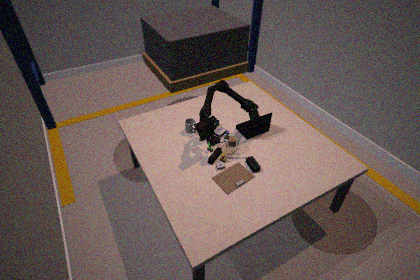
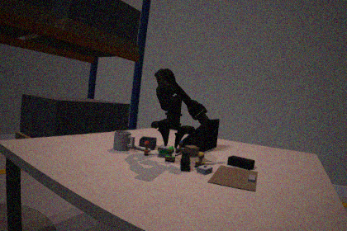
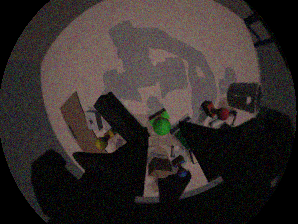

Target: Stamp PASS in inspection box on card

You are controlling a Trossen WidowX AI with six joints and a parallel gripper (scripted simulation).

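Right now my gripper tip is 1 cm past the green-knobbed stamp and 4 cm above it. From my gripper tip the other things lie so: long dark block (1 cm ahead, 8 cm to the left, 5 cm below); red-topped stamp (2 cm behind, 13 cm to the right, 4 cm below); green-topped box (8 cm behind, 7 cm to the right, 6 cm below).
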